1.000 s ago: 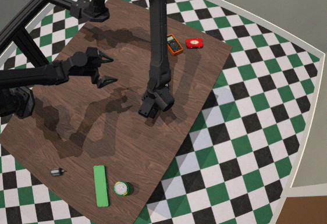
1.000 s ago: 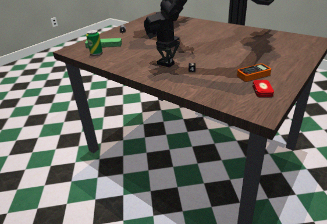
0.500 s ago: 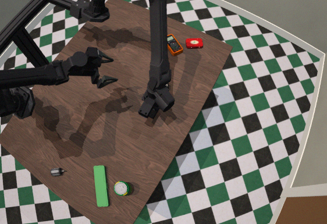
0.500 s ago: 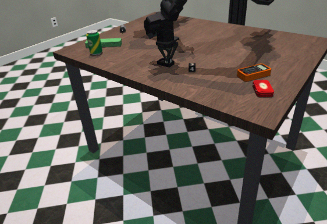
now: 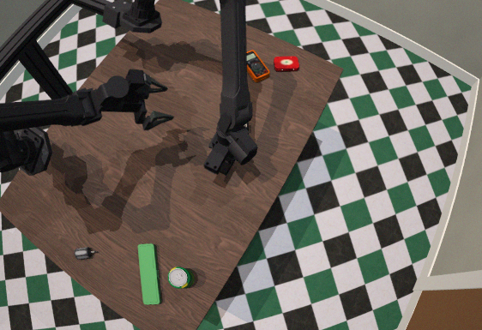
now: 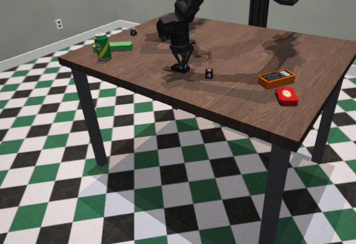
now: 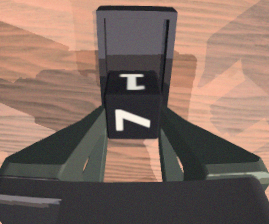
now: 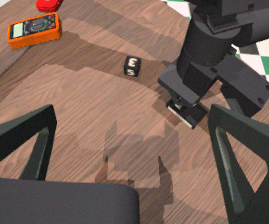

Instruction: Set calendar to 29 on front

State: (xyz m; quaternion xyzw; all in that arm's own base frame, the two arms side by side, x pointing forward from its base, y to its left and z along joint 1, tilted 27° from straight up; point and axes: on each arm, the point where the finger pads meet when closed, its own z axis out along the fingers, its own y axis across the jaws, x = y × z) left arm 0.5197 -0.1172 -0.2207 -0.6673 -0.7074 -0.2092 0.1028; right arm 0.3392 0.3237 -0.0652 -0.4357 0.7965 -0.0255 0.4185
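Right now the black calendar tray is 3 cm below my left hand and 2 cm to the right of it. From my left hand the other things lie so: green case 47 cm to the right, 2 cm below, 1 cm behind; black cube 12 cm to the left, 2 cm below, 1 cm behind; red box 43 cm to the left, 2 cm below.
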